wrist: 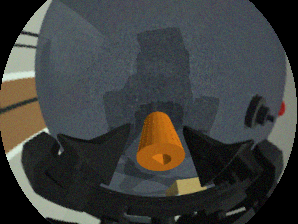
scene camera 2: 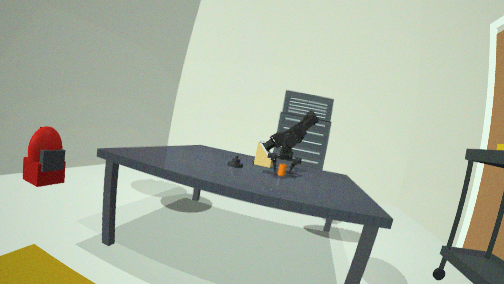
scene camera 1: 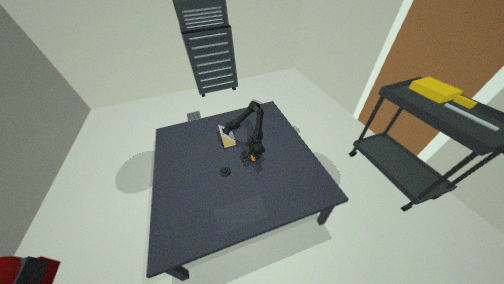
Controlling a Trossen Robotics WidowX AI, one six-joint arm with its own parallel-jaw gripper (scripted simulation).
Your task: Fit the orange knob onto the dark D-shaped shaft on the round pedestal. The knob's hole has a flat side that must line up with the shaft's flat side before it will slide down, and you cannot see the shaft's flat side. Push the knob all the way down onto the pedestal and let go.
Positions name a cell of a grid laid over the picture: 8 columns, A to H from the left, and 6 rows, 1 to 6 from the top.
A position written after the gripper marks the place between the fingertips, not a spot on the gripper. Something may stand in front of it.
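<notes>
An orange knob (wrist: E5) is part of the scene, while the gripper (wrist: E4) is open and holds nothing.
</notes>
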